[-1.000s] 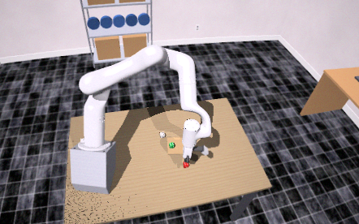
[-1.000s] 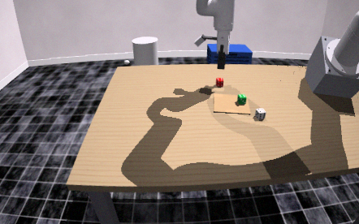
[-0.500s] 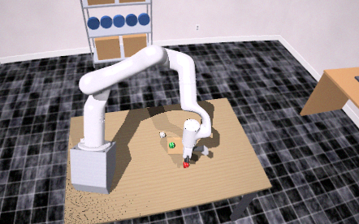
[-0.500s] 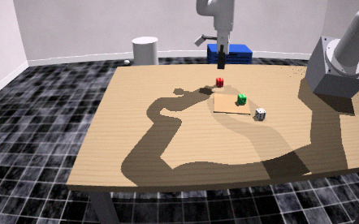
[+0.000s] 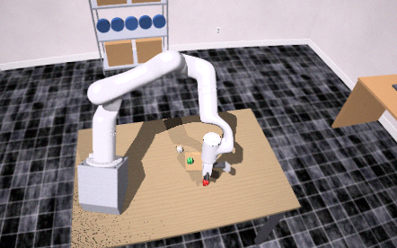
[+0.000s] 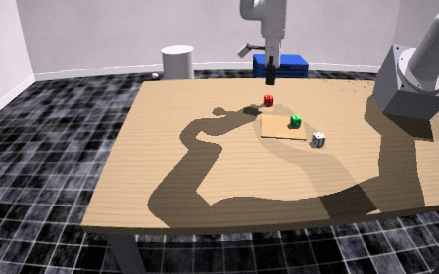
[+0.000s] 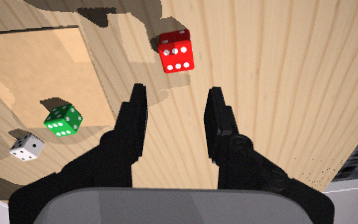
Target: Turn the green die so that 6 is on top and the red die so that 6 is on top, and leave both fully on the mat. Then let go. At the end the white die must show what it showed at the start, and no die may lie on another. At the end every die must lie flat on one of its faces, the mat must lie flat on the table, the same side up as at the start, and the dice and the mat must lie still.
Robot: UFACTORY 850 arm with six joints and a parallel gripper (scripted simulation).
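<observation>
Now: the red die 9 cm below my hand. From my hand the other things lie so: tan mat (17 cm to the left, 10 cm below); green die (4 cm behind, 17 cm to the left, 9 cm below); white die (8 cm behind, 28 cm to the left, 9 cm below).
</observation>
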